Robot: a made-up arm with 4 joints.
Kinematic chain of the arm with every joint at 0, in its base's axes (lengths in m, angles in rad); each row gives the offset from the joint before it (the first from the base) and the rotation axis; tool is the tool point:
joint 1: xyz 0 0 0.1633 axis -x
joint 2: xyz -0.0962 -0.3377 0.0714 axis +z
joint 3: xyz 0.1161 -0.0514 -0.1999 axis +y
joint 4: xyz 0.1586 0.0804 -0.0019 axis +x
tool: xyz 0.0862 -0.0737 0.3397
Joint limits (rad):
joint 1: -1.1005..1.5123
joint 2: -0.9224..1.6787
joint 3: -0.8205..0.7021
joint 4: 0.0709..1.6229
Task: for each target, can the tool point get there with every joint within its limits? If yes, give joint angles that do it. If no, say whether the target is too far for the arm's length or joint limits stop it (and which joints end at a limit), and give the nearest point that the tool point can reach.
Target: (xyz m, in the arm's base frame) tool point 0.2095 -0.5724 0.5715
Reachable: yes | joints 0.5960 -0.3533 0.2826 0.6569
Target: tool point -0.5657 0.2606 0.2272
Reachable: no: joint limits stop it (at a limit: joint 2, joint 3, joint 4) | nearest point -0.0837 0.1815 0.2078 | short by 0.489 m
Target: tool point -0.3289 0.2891 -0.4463
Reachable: no: joint limits stop it (at a limit: joint 1, joint 2, joint 3, joint 4) | nearest point -0.1938 -0.0057 -0.6373 | short by 0.376 m
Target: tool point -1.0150 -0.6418 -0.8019
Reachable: no: too far | nearest point -0.1938 -0.4433 -0.5034 | short by 0.896 m
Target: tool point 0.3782 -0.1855 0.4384
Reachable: yes | joints 0.7802 0.3217 0.3706 0.2886
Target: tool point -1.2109 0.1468 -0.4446
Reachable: no: too far | nearest point -0.1938 -0.0057 -0.6373 | short by 1.046 m
